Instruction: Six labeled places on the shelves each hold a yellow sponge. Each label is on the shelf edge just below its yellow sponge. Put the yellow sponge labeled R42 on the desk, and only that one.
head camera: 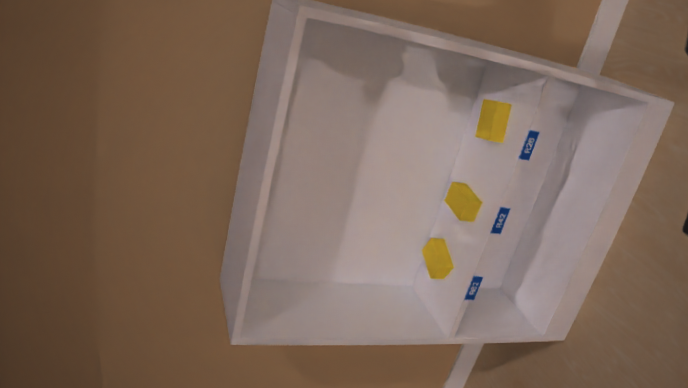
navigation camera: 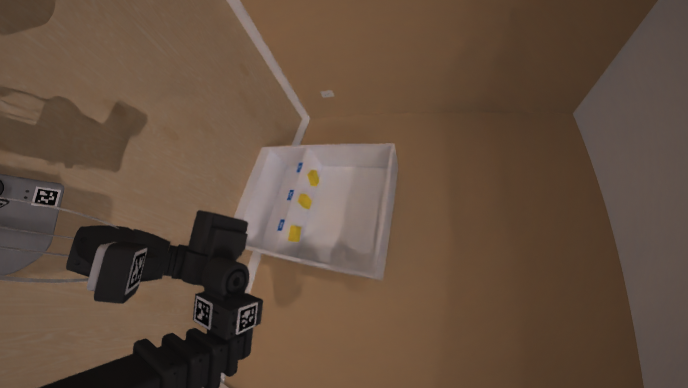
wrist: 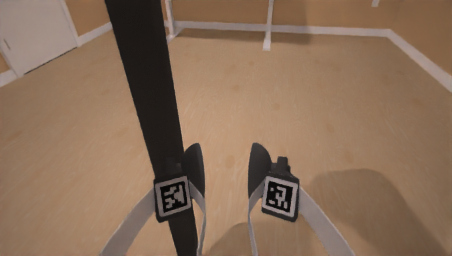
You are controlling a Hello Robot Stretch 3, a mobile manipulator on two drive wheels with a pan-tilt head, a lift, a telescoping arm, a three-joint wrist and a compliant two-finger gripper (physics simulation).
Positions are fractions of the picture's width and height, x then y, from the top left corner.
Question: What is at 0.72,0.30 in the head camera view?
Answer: A yellow sponge.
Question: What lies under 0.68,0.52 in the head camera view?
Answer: A yellow sponge.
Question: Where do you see my gripper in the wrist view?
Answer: At 0.50,0.63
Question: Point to a yellow sponge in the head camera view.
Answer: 0.64,0.67
